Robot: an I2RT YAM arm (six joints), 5 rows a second.
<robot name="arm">
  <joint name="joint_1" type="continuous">
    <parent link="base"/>
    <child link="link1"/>
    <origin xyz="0 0 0.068" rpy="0 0 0"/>
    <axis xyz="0 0 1"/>
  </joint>
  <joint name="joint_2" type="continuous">
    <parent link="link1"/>
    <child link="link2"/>
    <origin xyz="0.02 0.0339 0.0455" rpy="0 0 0"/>
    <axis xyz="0 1 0"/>
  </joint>
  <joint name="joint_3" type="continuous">
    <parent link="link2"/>
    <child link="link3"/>
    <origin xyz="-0.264 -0.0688 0" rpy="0 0 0"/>
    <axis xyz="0 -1 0"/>
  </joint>
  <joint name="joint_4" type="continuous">
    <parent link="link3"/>
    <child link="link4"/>
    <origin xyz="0.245 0.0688 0.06" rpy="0 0 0"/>
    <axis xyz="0 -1 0"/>
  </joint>
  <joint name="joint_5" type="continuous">
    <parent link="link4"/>
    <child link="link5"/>
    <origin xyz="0.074 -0.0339 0.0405" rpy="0 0 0"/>
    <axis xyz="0 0 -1"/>
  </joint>
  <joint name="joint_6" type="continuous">
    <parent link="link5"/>
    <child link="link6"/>
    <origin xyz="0.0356 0 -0.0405" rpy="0 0 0"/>
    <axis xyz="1 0 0"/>
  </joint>
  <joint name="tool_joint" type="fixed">
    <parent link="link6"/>
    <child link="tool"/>
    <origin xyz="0 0 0" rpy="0 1.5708 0"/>
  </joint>
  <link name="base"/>
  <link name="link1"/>
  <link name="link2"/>
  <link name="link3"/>
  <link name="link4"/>
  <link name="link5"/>
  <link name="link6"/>
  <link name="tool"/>
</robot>
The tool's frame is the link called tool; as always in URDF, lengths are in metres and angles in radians. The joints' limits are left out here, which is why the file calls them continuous.
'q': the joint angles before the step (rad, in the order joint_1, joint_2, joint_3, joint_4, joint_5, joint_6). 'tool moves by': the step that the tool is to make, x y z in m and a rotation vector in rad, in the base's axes. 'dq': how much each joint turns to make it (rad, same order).
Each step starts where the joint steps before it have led.
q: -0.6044, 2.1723, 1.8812, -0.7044, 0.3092, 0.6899
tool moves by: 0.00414, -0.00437, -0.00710, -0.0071, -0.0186, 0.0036
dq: -0.0031, 0.0202, -0.0003, 0.0408, -0.0077, -0.0031
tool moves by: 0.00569, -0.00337, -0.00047, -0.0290, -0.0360, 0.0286
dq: 0.0000, 0.0092, 0.0000, 0.0629, -0.0140, -0.0263
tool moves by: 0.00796, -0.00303, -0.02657, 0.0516, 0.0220, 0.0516
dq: 0.0004, 0.0625, 0.0091, 0.0123, -0.0542, -0.0247
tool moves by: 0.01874, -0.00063, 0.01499, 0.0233, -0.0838, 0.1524
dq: 0.0103, 0.0378, 0.1083, -0.0023, -0.1386, -0.0748
